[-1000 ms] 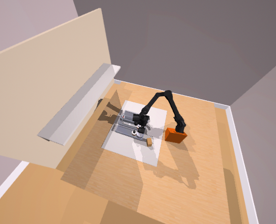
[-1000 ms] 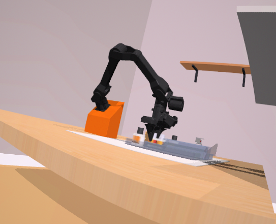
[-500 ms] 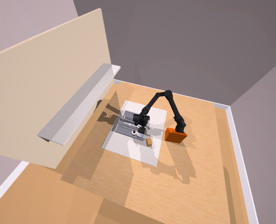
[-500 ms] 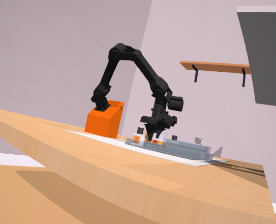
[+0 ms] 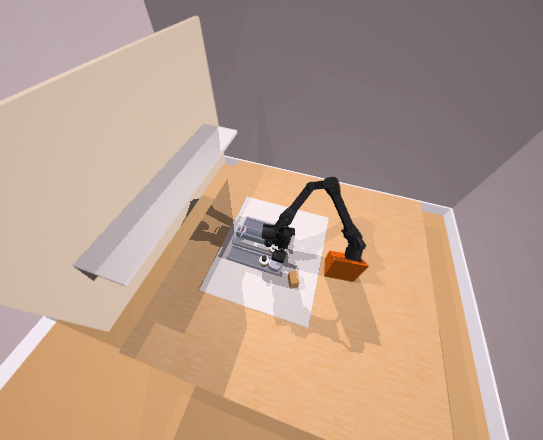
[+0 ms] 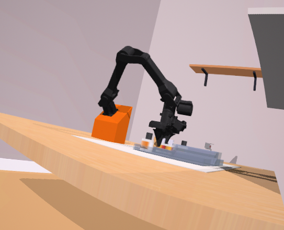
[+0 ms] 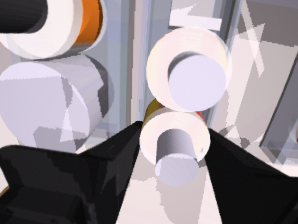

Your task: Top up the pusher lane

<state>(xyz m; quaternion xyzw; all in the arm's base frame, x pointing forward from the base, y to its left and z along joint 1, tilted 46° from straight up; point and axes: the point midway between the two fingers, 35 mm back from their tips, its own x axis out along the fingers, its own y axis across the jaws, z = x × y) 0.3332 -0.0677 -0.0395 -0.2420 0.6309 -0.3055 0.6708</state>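
Now: gripper tip 80 mm past the wooden block, 140 mm to the right of it and 10 mm below it. From my gripper tip the other things lie so: lane unit: 150 mm ahead, 40 mm to the right, 10 mm below.
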